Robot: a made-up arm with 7 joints. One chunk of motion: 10 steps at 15 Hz.
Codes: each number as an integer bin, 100 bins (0 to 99) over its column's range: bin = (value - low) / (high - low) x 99, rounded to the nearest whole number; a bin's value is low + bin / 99 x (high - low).
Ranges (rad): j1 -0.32..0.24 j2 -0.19..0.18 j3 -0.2..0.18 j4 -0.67..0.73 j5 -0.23..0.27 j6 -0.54..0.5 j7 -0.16..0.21
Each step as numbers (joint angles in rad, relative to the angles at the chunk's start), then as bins.
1 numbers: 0.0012 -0.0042 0.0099 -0.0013 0.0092 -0.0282 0.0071
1 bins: 57 50 55 47 47 49 45
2 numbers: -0.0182 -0.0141 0.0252 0.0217 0.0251 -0.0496 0.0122
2 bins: 53 47 59 49 51 47 46
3 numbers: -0.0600 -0.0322 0.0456 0.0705 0.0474 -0.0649 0.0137
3 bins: 46 42 64 52 55 45 46
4 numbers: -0.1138 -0.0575 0.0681 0.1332 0.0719 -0.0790 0.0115
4 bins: 36 35 70 57 60 44 46
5 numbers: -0.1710 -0.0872 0.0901 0.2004 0.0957 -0.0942 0.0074
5 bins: 26 28 76 62 64 42 45
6 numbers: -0.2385 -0.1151 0.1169 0.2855 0.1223 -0.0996 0.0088
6 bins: 14 20 83 68 70 42 45
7 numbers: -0.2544 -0.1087 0.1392 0.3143 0.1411 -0.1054 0.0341
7 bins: 12 22 88 70 73 41 52
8 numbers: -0.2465 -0.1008 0.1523 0.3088 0.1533 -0.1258 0.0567
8 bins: 13 24 92 69 76 39 58
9 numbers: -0.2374 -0.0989 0.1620 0.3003 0.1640 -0.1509 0.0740
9 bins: 15 24 94 69 78 37 63
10 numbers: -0.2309 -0.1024 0.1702 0.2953 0.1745 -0.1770 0.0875
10 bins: 16 23 96 68 80 35 66
